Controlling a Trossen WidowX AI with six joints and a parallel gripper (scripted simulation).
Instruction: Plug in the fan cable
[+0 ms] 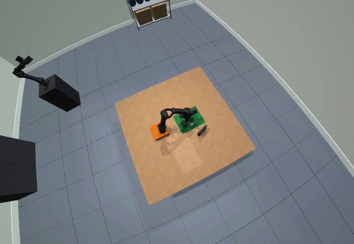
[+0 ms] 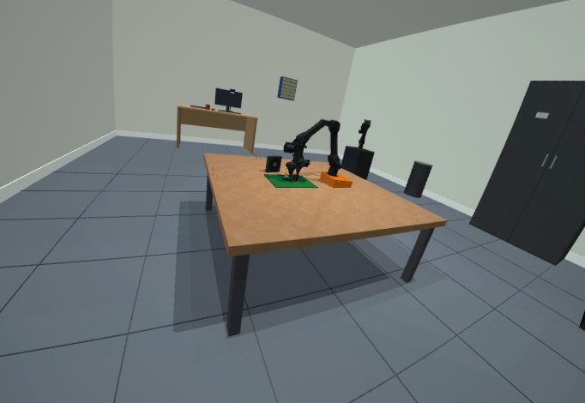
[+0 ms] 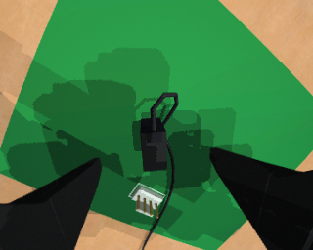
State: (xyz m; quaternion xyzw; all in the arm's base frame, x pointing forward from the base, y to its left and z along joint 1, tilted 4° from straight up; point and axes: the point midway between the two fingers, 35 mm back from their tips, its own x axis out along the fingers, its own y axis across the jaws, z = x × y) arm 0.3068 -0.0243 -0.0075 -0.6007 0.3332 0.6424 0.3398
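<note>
Right now my gripper tip is 1 cm to the right of the black plug, 1 cm past it and 1 cm above it. From my gripper tip the other things lie so: black fan (18 cm to the right, 7 cm ahead, 3 cm above); green board (5 cm below, 3 cm ahead, 1 cm to the left); white four-pin header (6 cm to the right, 3 cm below, 3 cm ahead).
</note>
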